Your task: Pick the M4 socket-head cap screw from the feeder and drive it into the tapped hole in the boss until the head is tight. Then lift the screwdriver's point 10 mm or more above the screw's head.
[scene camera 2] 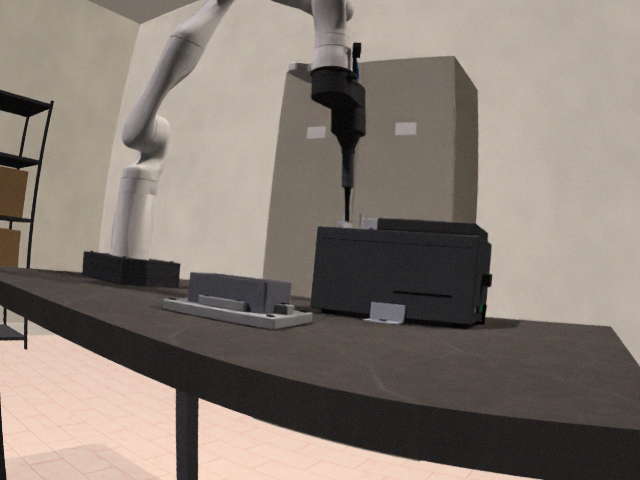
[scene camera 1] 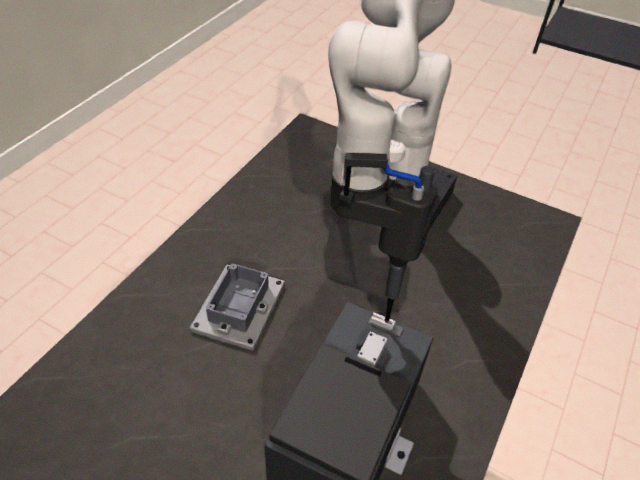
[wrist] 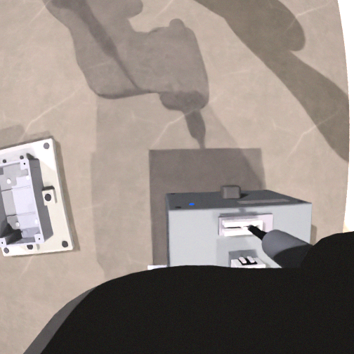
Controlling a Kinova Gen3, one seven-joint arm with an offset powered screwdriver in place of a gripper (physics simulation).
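Note:
My screwdriver (scene camera 1: 387, 319) (scene camera 2: 346, 220) (wrist: 252, 229) stands upright, its thin black bit pointing down at the white pick-up block (scene camera 1: 378, 322) (wrist: 235, 232) on top of the dark feeder (scene camera 1: 341, 408) (scene camera 2: 392, 268) (wrist: 192, 235). The bit's tip meets the block in all three views. No screw can be made out at the tip; whether the bit sits in a screw's head is hidden. The grey open-topped housing (scene camera 1: 227, 317) (scene camera 2: 224, 288) (wrist: 41, 205) sits on a pale base plate (scene camera 1: 240, 339) (scene camera 2: 222, 314) (wrist: 62, 220), apart from the feeder. Its corner bosses show, but which has the tapped hole is unclear.
A small white block (scene camera 1: 372, 348) (scene camera 2: 369, 223) with dark screws stands beside the pick-up block on the feeder. A pale bracket (scene camera 1: 399, 455) (scene camera 2: 387, 312) is at the feeder's foot. A tall cabinet (scene camera 2: 413, 170) and a shelf rack (scene camera 2: 42, 149) stand behind the table (scene camera 2: 465, 372).

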